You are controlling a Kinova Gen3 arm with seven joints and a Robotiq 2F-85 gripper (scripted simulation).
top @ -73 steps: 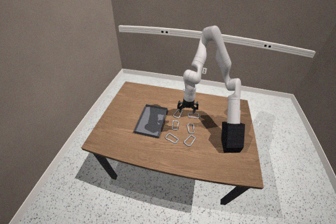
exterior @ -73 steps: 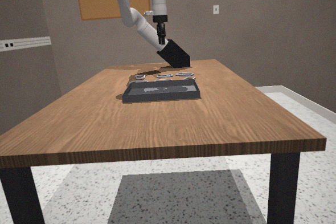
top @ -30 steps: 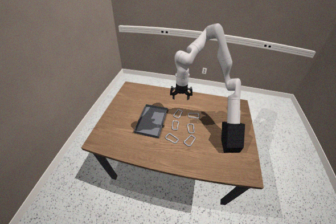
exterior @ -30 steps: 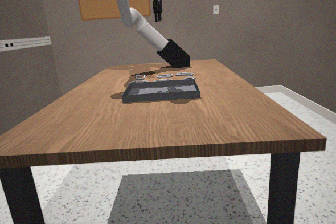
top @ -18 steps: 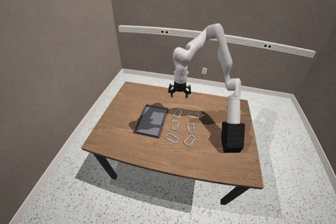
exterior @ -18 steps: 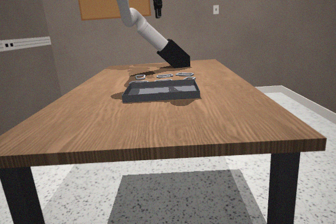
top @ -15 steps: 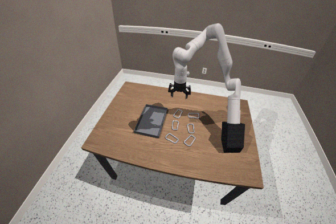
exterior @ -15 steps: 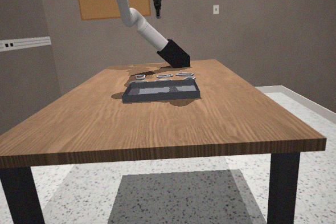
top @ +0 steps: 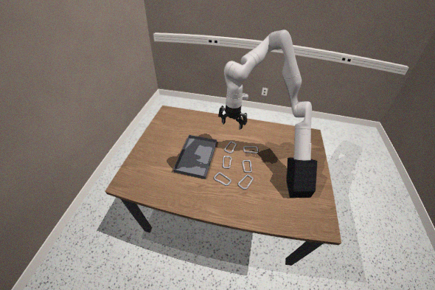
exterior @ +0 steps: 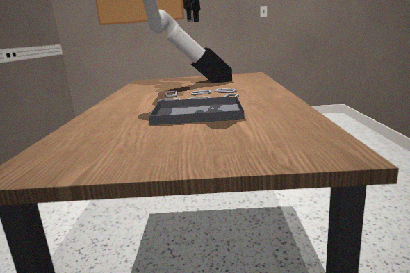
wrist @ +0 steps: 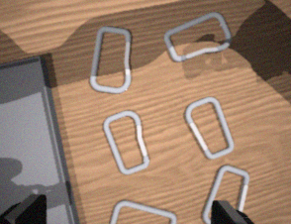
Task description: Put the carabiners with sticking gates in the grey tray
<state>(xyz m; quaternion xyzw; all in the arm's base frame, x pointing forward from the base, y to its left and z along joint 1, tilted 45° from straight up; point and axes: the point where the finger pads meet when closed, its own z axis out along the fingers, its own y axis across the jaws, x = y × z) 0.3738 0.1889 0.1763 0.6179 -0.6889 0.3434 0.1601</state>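
Now: the carabiner gate 32 cm below my hand, 16 cm behind it and 11 cm to the left of it. Round my hand: grey tray 31 cm below, 21 cm ahead, 1 cm to the left.
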